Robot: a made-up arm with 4 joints.
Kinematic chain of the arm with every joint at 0, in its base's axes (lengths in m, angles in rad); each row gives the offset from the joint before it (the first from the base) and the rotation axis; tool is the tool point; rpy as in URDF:
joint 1: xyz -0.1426 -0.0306 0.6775 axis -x
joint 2: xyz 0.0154 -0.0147 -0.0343 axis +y
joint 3: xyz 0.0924 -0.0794 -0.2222 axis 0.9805 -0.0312 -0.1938
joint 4: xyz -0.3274 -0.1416 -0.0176 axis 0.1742 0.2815 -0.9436
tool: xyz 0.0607 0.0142 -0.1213 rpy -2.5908 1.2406 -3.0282
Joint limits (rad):
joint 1: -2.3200..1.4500
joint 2: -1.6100..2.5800
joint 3: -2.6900..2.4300
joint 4: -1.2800..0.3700
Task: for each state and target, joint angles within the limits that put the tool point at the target. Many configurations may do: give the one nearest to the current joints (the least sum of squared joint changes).
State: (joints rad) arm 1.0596 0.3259 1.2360 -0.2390
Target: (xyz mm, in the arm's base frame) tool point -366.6 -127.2 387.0
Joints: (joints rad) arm 0.6020 0.2956 1.4807 -0.2269
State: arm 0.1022 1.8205 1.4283 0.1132
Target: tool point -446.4 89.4 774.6
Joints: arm 0.1944 1.5585 1.5470 0.0685
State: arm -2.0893 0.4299 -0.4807 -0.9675
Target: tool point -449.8 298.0 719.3
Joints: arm -2.3153 0.5002 0.0621 -0.4555
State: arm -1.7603 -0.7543 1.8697 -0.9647
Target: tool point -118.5 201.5 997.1
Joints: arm -2.3200 -0.4723 1.4312 -0.4156
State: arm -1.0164 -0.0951 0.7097 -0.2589
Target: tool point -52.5 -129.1 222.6
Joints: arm -0.0210 -0.5950 0.4764 -0.4401
